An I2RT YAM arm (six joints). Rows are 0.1 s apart.
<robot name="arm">
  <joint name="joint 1" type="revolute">
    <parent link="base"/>
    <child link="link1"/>
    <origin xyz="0 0 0.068" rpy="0 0 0"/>
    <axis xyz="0 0 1"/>
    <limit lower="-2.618" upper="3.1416"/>
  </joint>
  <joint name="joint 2" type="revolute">
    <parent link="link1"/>
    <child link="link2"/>
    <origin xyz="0.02 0.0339 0.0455" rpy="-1.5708 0 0"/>
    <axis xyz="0 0 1"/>
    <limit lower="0" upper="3.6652"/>
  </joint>
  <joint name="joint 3" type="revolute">
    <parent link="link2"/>
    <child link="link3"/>
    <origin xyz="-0.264 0 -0.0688" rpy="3.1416 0 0"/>
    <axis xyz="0 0 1"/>
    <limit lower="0" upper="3.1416"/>
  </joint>
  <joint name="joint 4" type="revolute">
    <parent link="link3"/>
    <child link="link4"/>
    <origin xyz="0.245 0.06 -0.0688" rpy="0 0 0"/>
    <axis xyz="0 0 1"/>
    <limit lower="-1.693" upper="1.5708"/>
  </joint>
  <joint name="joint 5" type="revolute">
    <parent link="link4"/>
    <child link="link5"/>
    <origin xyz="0.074 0.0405 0.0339" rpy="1.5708 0 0"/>
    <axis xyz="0 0 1"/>
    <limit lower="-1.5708" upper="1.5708"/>
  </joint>
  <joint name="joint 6" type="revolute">
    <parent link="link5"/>
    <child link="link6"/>
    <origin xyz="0.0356 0 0.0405" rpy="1.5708 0 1.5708"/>
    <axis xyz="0 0 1"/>
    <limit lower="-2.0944" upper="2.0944"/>
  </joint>
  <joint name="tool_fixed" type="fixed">
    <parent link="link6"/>
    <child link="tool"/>
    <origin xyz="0 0 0" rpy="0 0 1.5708"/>
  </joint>
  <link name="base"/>
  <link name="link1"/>
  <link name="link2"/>
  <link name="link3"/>
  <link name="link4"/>
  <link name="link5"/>
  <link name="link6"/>
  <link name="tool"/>
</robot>
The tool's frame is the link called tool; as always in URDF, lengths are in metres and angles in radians.
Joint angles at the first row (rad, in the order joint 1, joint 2, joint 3, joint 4, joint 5, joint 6):
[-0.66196 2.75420 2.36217 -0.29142 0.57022 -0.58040]
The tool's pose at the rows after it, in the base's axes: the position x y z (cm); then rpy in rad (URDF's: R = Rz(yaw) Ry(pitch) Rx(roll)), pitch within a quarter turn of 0, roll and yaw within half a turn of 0:
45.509, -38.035, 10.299, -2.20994, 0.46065, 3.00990
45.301, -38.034, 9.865, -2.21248, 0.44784, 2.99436
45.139, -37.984, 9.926, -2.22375, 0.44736, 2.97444
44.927, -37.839, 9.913, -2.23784, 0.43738, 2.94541
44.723, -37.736, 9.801, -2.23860, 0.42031, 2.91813
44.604, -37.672, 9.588, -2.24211, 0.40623, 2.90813
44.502, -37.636, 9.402, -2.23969, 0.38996, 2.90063
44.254, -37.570, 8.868, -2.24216, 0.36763, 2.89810
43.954, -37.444, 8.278, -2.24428, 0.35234, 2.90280
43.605, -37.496, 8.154, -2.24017, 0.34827, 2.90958
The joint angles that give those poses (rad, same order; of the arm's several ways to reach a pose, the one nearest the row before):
[-0.66268 2.75883 2.34958 -0.29021 0.59174 -0.57822]
[-0.66420 2.76031 2.33933 -0.29413 0.60443 -0.57215]
[-0.66498 2.75542 2.33693 -0.31303 0.60940 -0.55277]
[-0.66464 2.75080 2.33548 -0.34562 0.62203 -0.52739]
[-0.66421 2.75020 2.33607 -0.37291 0.64642 -0.50972]
[-0.66421 2.75180 2.33510 -0.38753 0.65460 -0.50467]
[-0.66421 2.75446 2.33606 -0.39977 0.66677 -0.50457]
[-0.66570 2.75357 2.31730 -0.39950 0.67206 -0.51055]
[-0.66726 2.74471 2.27811 -0.37738 0.67073 -0.52105]
[-0.67186 2.72961 2.24137 -0.34918 0.66796 -0.53496]

